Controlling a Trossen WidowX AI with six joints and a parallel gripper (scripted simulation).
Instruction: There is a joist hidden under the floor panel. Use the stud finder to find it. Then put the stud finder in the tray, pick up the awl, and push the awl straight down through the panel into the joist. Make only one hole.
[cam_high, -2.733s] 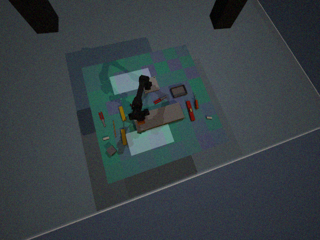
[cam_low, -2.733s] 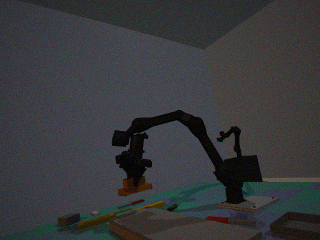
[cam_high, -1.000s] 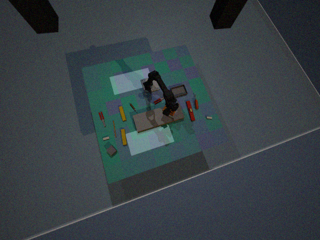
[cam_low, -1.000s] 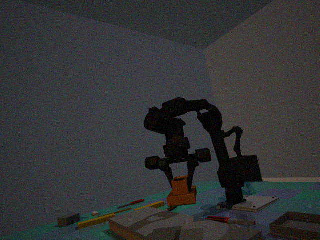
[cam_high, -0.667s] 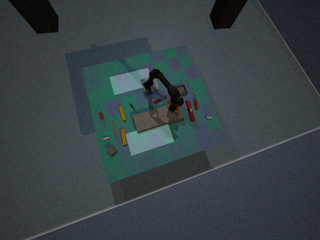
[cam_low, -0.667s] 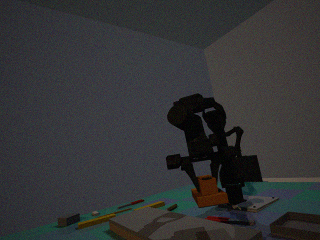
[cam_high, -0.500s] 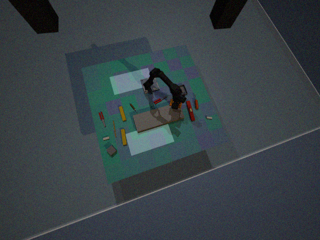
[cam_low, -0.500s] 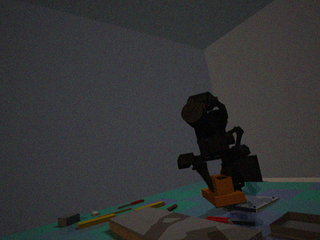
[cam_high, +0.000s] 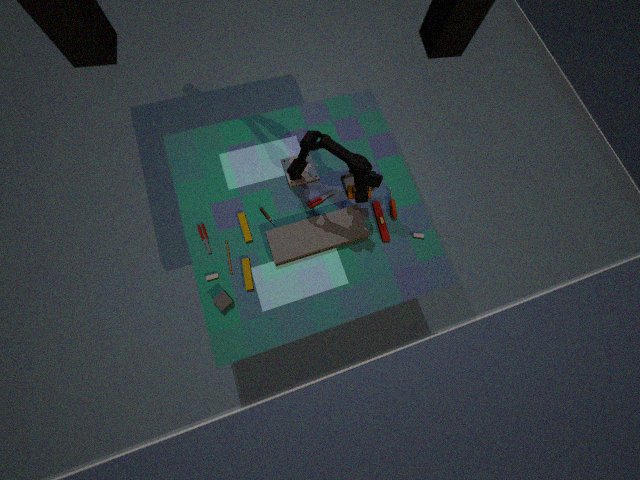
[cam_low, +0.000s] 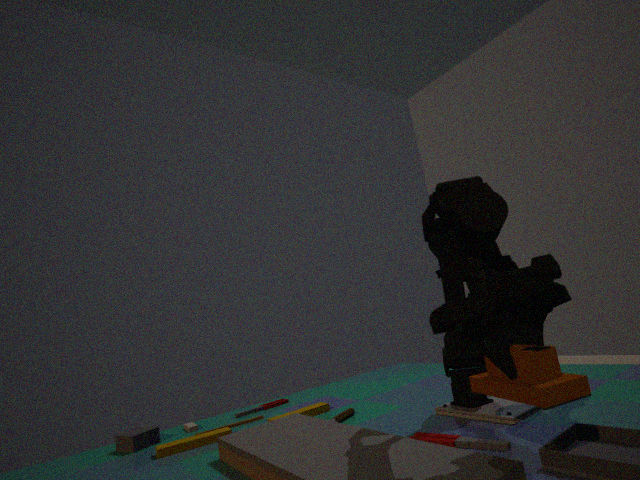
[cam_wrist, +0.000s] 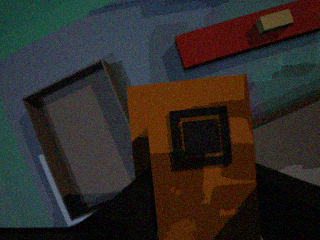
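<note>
The grey tray is 12 cm below my gripper tip, 11 cm behind it and 3 cm to the left of it. From my gripper tip the other things lie so: stud finder 2 cm above, 1 cm to the left; red level 14 cm ahead, 12 cm below, 11 cm to the left; brown-handled awl 50 cm to the right, 13 cm below, 3 cm ahead.
</note>
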